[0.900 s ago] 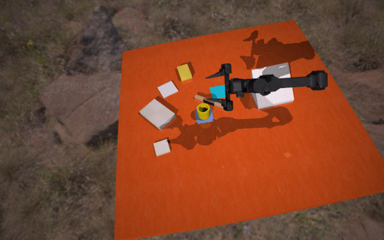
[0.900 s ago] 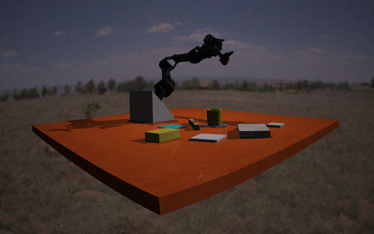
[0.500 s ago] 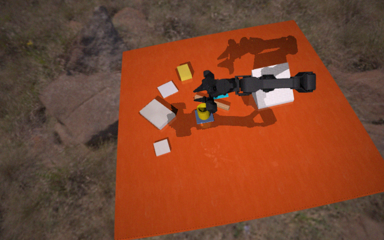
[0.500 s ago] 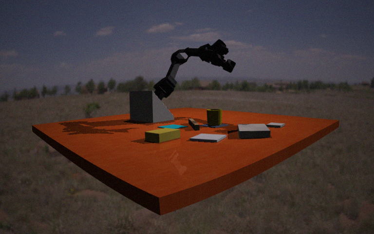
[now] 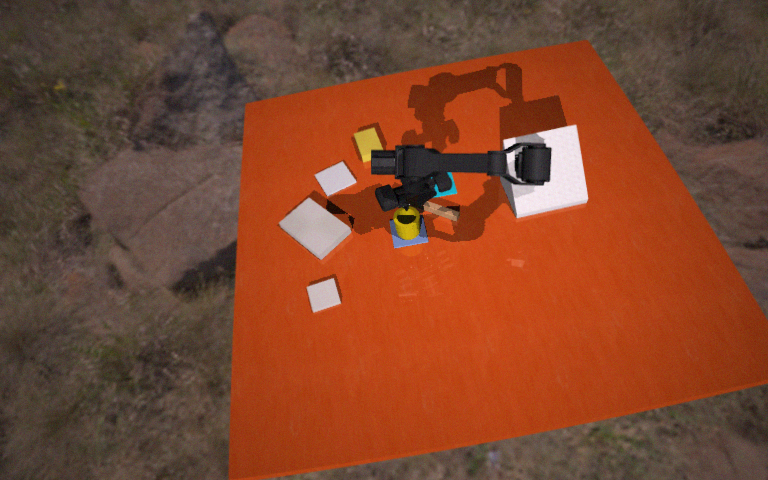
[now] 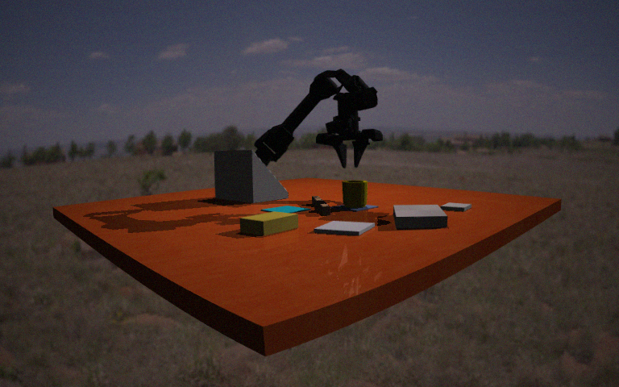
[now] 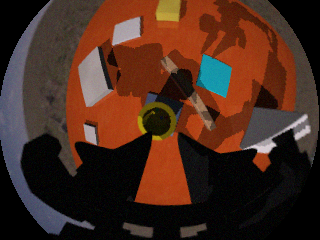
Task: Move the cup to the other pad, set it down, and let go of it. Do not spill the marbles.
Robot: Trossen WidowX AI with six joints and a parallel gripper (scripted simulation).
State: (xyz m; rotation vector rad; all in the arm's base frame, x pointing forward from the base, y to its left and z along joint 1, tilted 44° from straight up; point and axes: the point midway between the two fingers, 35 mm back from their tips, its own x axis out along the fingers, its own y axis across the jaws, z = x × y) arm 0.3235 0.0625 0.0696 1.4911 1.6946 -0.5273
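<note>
Now: the yellow cup 7 cm below my gripper tip and 2 cm ahead of it. Round my gripper tip: wooden block (11 cm below, 8 cm to the right, 3 cm behind).
</note>
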